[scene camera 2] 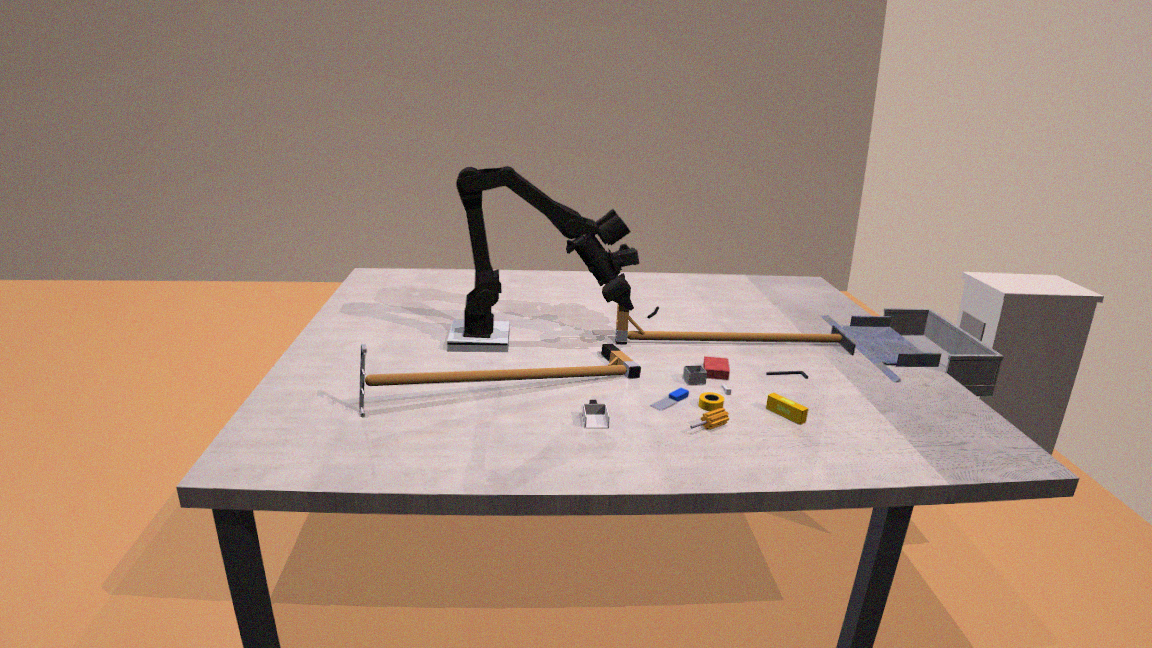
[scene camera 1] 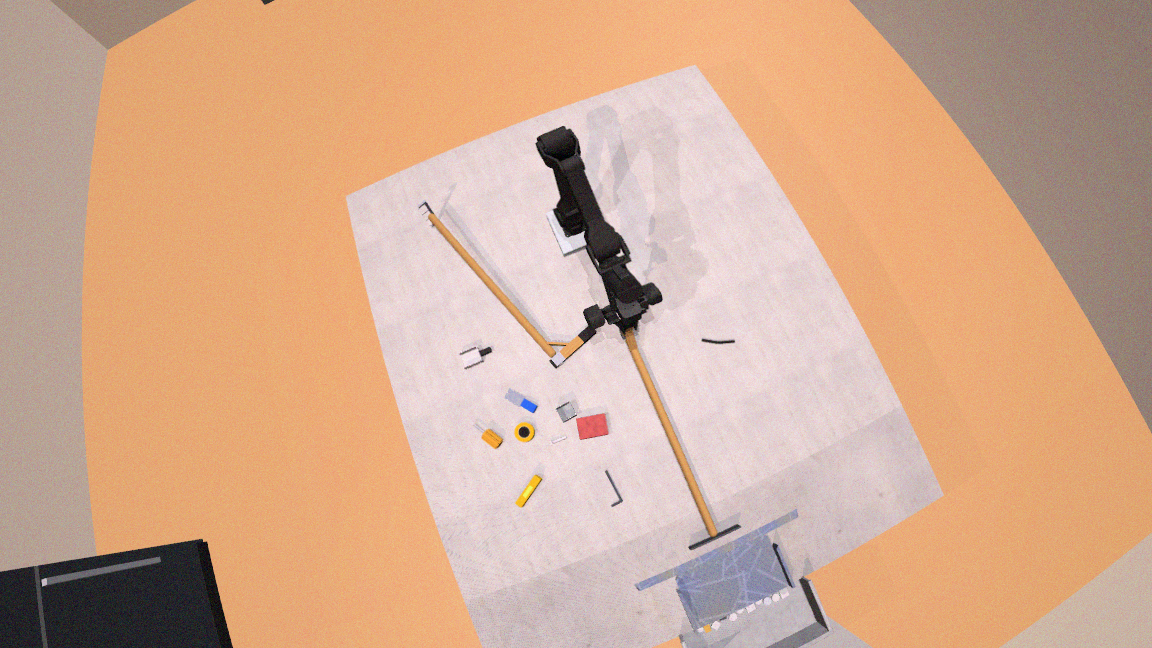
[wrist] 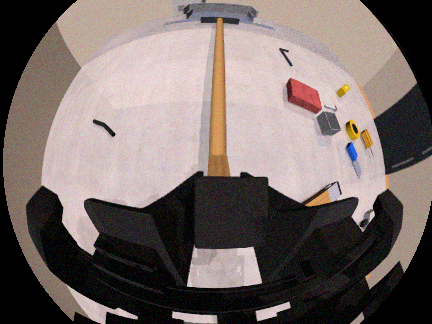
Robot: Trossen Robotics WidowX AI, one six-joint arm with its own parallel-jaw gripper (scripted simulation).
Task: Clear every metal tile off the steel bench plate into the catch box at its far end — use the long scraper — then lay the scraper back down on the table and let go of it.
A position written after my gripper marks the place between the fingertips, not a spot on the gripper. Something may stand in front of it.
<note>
In view: my gripper (scene camera 2: pixel 631 307), a red block (wrist: pixel 299 93) and a yellow level (scene camera 2: pixel 797 413).
My gripper also shows in scene camera 1 (scene camera 1: pixel 629 331) and in the wrist view (wrist: pixel 221 177).
</note>
